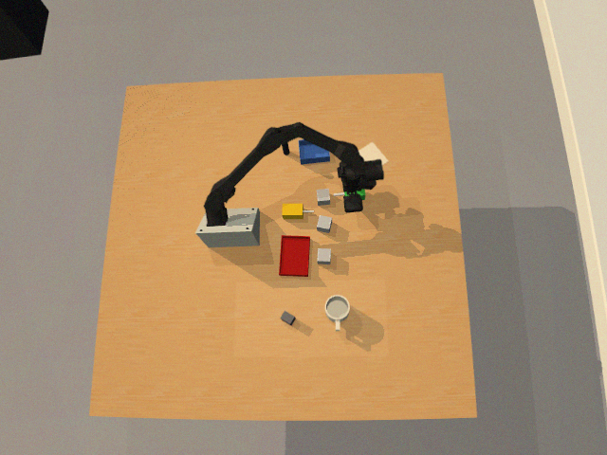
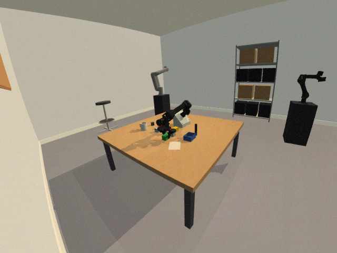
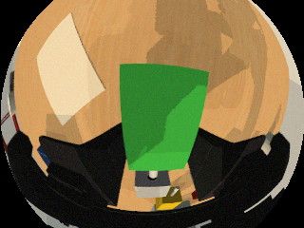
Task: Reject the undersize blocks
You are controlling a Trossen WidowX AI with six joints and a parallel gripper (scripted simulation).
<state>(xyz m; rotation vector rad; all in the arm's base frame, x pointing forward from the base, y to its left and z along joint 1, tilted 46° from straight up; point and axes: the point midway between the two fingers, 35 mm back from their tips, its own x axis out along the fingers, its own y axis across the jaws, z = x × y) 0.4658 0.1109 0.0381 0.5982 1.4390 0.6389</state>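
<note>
The steel block lies 220 mm to the right of my gripper tip and 110 mm behind it. Also, from my gripper tip: yellow gauge (180 mm behind, 50 mm to the right); green GO gauge (20 mm above, 10 mm behind); paper sheet (140 mm to the left, 60 mm ahead, 20 mm below).
</note>
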